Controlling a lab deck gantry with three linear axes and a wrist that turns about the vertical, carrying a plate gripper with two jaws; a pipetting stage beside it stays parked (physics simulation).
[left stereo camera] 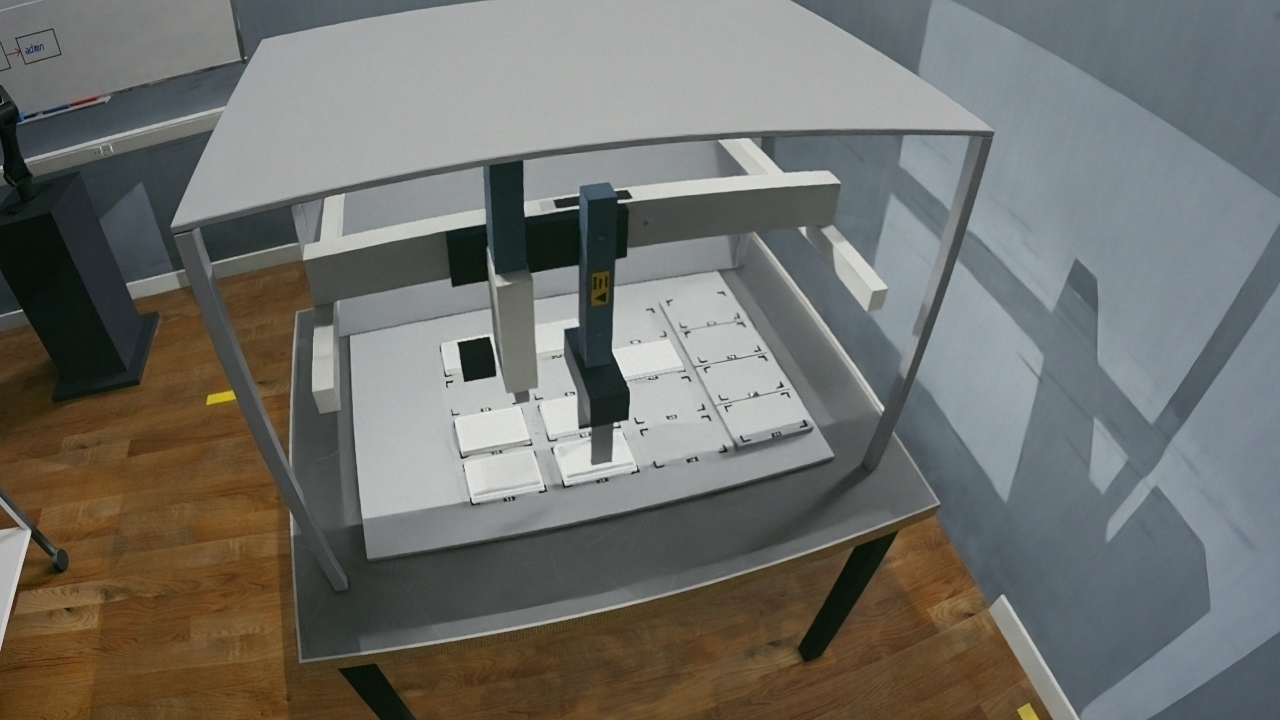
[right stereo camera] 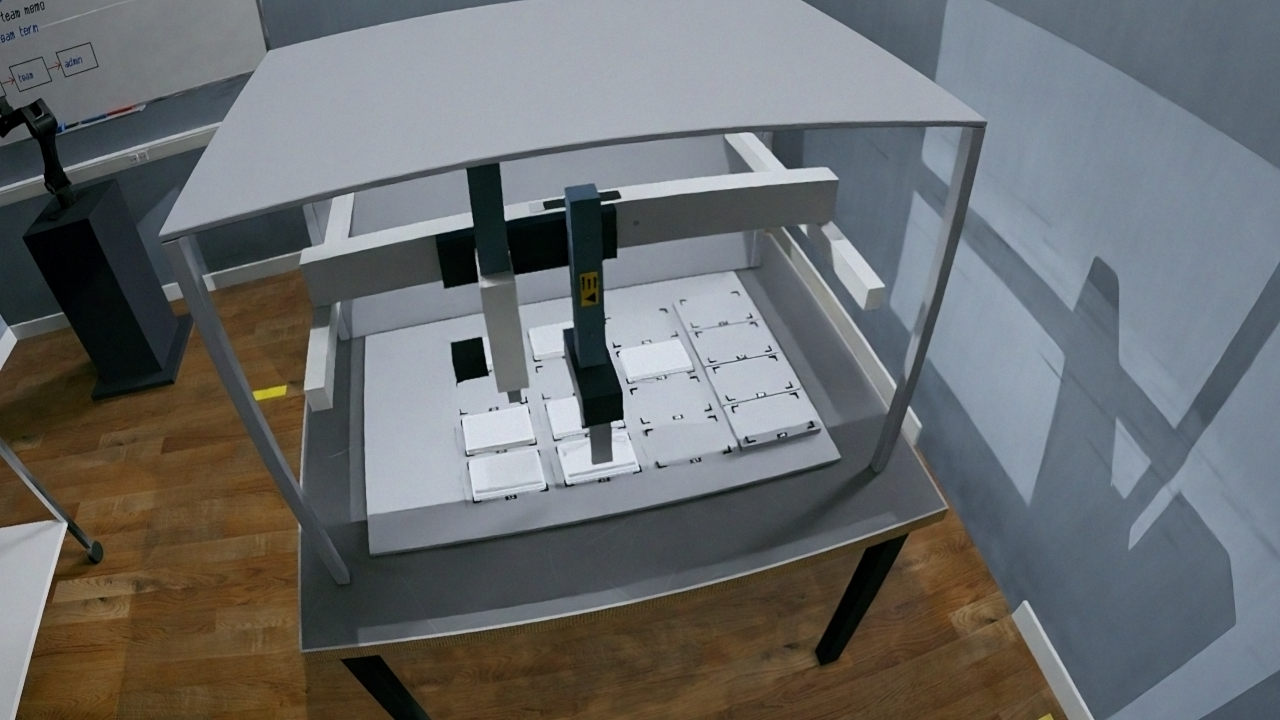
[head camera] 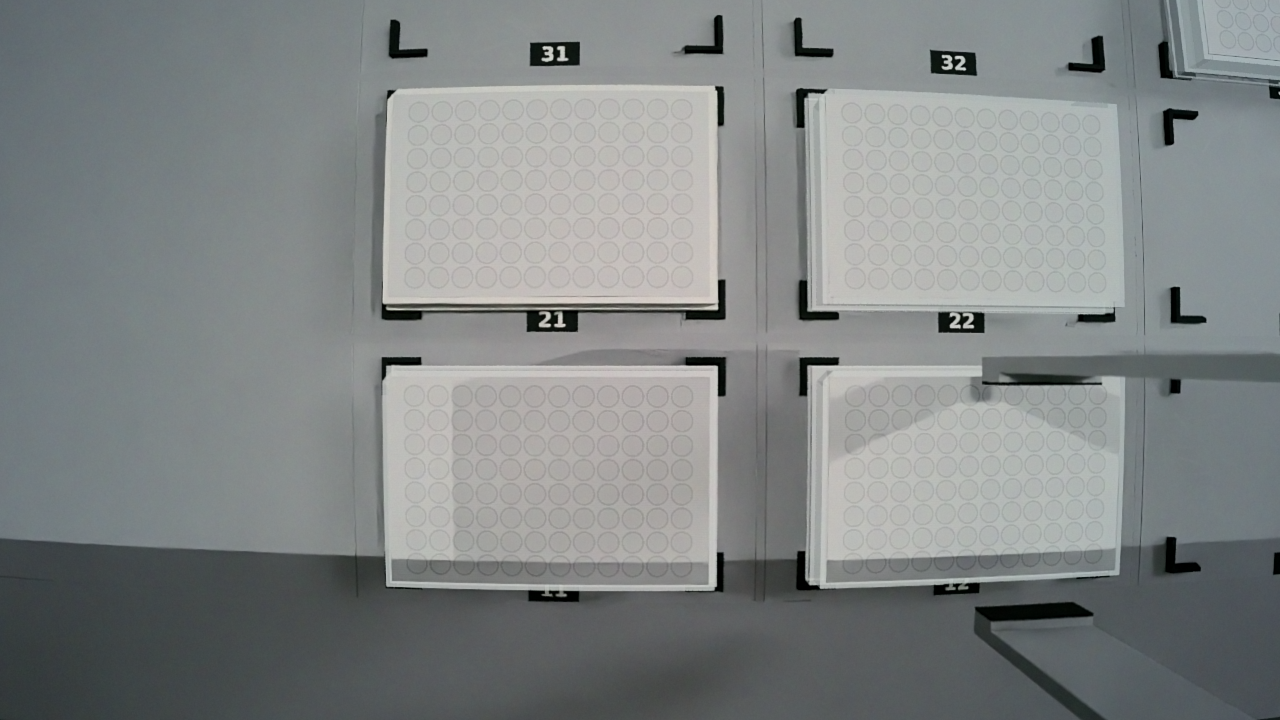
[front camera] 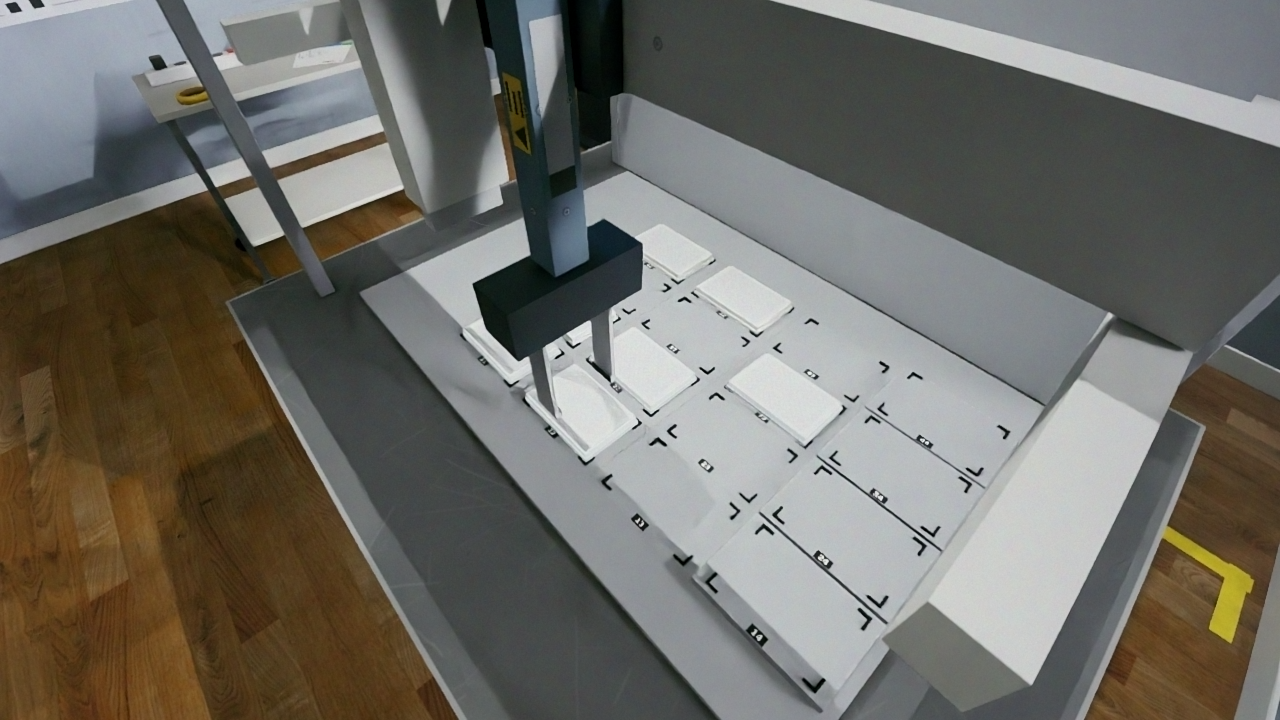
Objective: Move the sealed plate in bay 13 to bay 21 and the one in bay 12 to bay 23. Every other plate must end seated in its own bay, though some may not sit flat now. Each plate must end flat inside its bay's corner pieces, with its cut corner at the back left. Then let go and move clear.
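Where they show: gripper, between the fingertips: (left stereo camera: 594,443) (right stereo camera: 596,443) (head camera: 1029,495) (front camera: 577,389); robot's base, origin of its link: (left stereo camera: 472,504) (right stereo camera: 475,501) (head camera: 395,578) (front camera: 463,335).
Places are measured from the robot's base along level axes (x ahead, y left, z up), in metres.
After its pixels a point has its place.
The bay 12 plate (front camera: 590,425) {z 0.014, x 0.262, y 0.033 m} (head camera: 895,501) {z 0.014, x 0.194, y 0.035 m} lies between its corner pieces, with its cut corner at the back left in the head view. My gripper (front camera: 580,395) {z 0.045, x 0.228, y 0.043 m} (head camera: 1036,492) {z 0.045, x 0.228, y 0.043 m} (left stereo camera: 601,458) {z 0.045, x 0.228, y 0.043 m} (right stereo camera: 602,456) {z 0.045, x 0.228, y 0.043 m} is open over its right half, one jaw along the back edge and one in front of the front edge. The jaw tips' height above the deck is hard to tell. A plate in bay 21 (head camera: 550,197) {z 0.014, x 0.065, y 0.148 m} (left stereo camera: 492,431) {z 0.014, x 0.065, y 0.142 m} (right stereo camera: 497,429) {z 0.014, x 0.064, y 0.145 m} looks flat, cut corner at the back left. Bay 13 (front camera: 662,492) {z 0.000, x 0.382, y 0.041 m} and bay 23 (front camera: 729,447) {z 0.000, x 0.394, y 0.144 m} hold no plate.
Plates stand in bay 11 (head camera: 550,474) {z 0.014, x 0.065, y 0.046 m}, bay 22 (head camera: 966,197) {z 0.014, x 0.223, y 0.150 m}, bay 33 (front camera: 785,398) {z 0.016, x 0.399, y 0.244 m}, bay 41 (front camera: 675,250) {z 0.014, x 0.077, y 0.366 m} and bay 42 (front camera: 744,298) {z 0.014, x 0.235, y 0.358 m}. The parked pipetting stage (left stereo camera: 514,331) (right stereo camera: 503,331) hangs left of the gripper. A raised row of bays stands at the right.
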